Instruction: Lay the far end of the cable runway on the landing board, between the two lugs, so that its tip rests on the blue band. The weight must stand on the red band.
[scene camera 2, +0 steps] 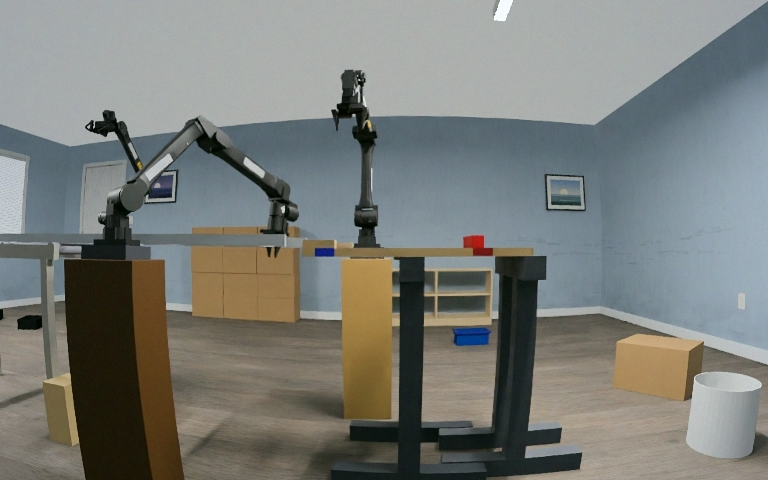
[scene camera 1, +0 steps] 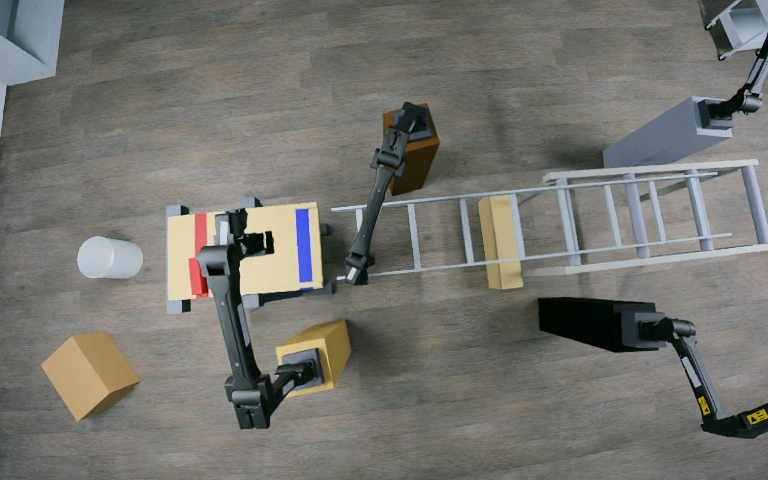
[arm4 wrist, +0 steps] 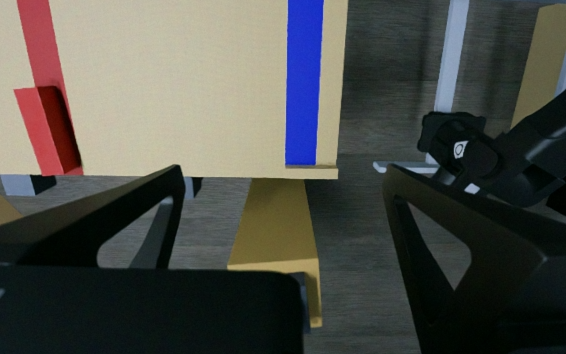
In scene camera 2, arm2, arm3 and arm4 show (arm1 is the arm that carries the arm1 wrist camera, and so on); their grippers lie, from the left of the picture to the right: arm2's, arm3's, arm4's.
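Red weight (arm4 wrist: 35, 132) (scene camera 1: 198, 278) (scene camera 2: 474, 241) stands on the red band (arm4 wrist: 40, 50) (scene camera 1: 201, 234) near the edge of the landing board (arm4 wrist: 175, 90) (scene camera 1: 260, 277) (scene camera 2: 447, 251). Blue band (arm4 wrist: 304, 85) (scene camera 1: 304, 246) (scene camera 2: 323, 251) and a lug (arm4 wrist: 320, 170) (scene camera 2: 318, 244) are at its other end. The runway (arm4 wrist: 450, 65) (scene camera 1: 414, 236) (scene camera 2: 226, 240) ends a little off the board, beyond the blue band. Arm3's gripper (scene camera 2: 272, 252) looks shut on the runway's end corner. Arm4's gripper (arm4 wrist: 283, 171) (scene camera 2: 349, 125) is open, empty, above the board. Arm2's small gripper (scene camera 2: 90, 125) is raised at left.
In scene camera 1 the runway lies over a pale frame (scene camera 1: 637, 217). Black pedestal (scene camera 1: 594, 322) and grey pedestal (scene camera 1: 662, 135) bear arms running out of the picture. White bin (scene camera 1: 110, 257) (scene camera 2: 723, 416) and cardboard box (scene camera 1: 90, 370) (scene camera 2: 654, 367) stand near the board.
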